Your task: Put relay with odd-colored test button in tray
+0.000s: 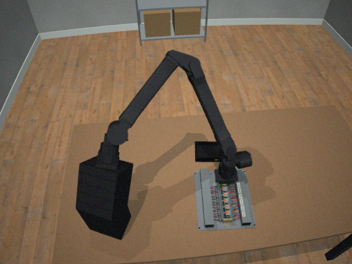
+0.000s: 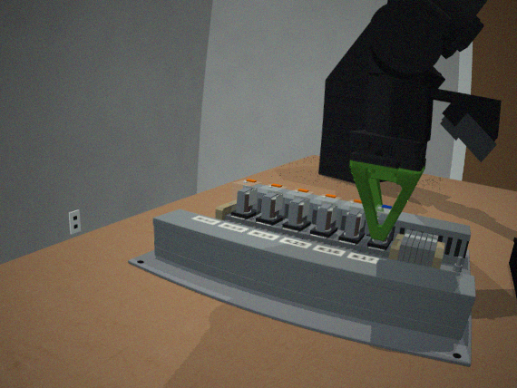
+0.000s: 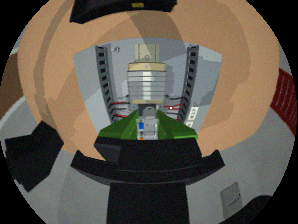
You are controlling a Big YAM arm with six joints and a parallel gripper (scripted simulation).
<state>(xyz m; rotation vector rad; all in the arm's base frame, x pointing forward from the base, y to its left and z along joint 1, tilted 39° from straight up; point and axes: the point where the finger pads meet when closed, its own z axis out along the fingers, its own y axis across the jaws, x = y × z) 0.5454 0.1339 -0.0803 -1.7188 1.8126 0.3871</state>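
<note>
My hand is right at the relay. Round my hand: black tray: 230 mm to the left, 50 mm behind, 30 mm below.
</note>
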